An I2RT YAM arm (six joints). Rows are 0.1 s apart.
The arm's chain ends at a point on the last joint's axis. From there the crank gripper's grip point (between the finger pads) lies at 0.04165 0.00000 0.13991 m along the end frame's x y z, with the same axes.
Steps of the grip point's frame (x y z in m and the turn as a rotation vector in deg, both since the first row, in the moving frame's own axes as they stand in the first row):
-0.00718, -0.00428, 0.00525, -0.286, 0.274, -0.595
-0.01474, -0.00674, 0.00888, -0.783, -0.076, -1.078
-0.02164, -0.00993, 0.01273, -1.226, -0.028, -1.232
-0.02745, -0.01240, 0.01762, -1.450, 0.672, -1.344
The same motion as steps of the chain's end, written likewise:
-0.00785, -0.00454, 0.00545, -0.286, 0.274, -0.595
-0.01457, -0.00787, 0.00883, -0.783, -0.076, -1.078
-0.02159, -0.01203, 0.01273, -1.226, -0.028, -1.232
-0.02912, -0.01494, 0.01815, -1.450, 0.672, -1.344

